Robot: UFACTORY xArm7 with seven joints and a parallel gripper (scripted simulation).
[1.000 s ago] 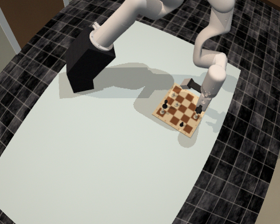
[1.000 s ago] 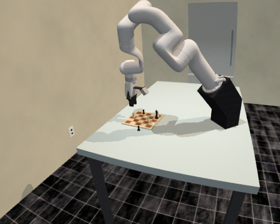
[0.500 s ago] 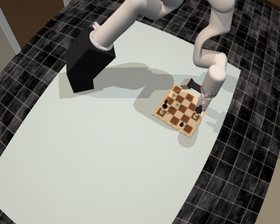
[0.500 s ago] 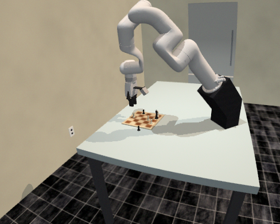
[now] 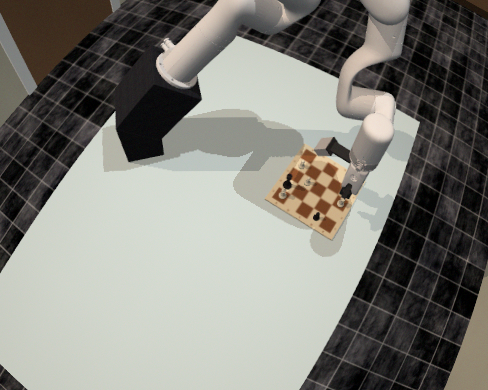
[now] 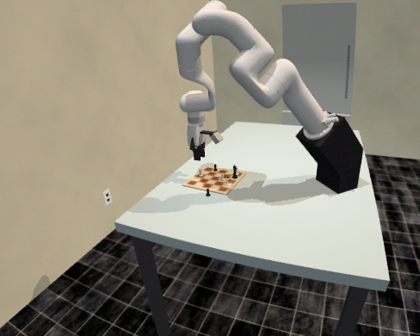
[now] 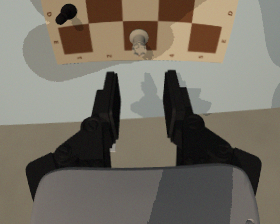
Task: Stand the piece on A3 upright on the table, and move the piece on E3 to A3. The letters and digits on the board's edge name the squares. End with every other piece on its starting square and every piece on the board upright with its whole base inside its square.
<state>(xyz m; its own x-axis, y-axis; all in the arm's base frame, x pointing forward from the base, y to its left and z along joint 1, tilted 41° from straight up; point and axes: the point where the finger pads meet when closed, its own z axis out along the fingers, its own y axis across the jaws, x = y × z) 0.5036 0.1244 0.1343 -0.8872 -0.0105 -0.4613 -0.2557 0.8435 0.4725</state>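
The white piece is 90 mm below my hand. Round my hand: chessboard 110 mm below, 70 mm behind, 20 mm to the right; tall black piece 140 mm behind, 80 mm to the right, 80 mm below.
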